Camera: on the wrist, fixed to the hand. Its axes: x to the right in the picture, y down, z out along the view.
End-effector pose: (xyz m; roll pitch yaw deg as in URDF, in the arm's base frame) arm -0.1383 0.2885 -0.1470 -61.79 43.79 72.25
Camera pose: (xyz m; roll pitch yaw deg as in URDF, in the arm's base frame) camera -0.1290 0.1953 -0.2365 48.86 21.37 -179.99
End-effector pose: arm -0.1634 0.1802 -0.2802 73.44 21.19 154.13
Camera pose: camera -0.2331 0.0875 -0.2225 127.68 -60.41 115.85
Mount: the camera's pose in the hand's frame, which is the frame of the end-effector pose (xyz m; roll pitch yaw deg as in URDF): -0.0001 0.0917 -0.0915 4.20 -34.35 86.73
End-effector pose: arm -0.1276 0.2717 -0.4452 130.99 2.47 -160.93
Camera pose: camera -0.1299 0.2615 -0.3161 179.10 -14.47 112.50
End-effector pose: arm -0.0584 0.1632 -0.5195 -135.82 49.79 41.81
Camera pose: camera 0.0289 0.0675 -0.5183 102.25 41.92 -122.77
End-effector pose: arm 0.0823 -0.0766 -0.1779 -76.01 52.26 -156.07
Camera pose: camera 0.1356 0.0200 -0.2458 61.66 26.31 -32.49
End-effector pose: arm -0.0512 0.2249 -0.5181 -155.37 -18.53 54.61
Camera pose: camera 0.0395 0.1428 -0.4755 -141.56 52.85 -3.75
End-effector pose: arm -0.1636 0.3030 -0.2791 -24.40 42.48 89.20
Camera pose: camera -0.2105 0.2217 -0.3684 45.49 -5.51 170.43
